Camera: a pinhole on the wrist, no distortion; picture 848 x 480 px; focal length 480.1 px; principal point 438.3 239.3 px. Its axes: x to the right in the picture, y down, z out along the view. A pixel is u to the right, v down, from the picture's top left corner.
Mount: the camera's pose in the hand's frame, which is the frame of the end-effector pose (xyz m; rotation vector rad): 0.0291 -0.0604 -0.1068 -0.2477 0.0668 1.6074
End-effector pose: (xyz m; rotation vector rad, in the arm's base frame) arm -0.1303 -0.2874 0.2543 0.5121 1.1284 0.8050
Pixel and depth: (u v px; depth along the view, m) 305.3 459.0 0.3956
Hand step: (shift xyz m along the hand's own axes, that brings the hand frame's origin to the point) -0.1936 -0.1007 0.2806
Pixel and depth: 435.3 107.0 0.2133
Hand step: 0.0623 -0.0169 0.1076
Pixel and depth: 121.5 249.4 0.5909
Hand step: -0.0402 -0.3278 0.5451
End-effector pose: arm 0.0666 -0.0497 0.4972 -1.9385 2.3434 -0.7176
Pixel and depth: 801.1 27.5 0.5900
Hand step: 0.2034 0.5055 0.4070
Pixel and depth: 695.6 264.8 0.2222
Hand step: -0.0127 0.0988 0.0845
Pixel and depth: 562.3 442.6 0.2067
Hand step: -0.0839 0.0273 0.0743
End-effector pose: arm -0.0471 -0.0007 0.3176 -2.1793 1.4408 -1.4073
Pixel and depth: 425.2 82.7 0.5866
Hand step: 0.1504 0.0487 0.4885
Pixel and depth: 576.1 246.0 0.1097
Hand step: 0.0136 -0.0083 -0.0064
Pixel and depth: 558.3 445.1 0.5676
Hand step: -0.2839 0.1757 0.3910
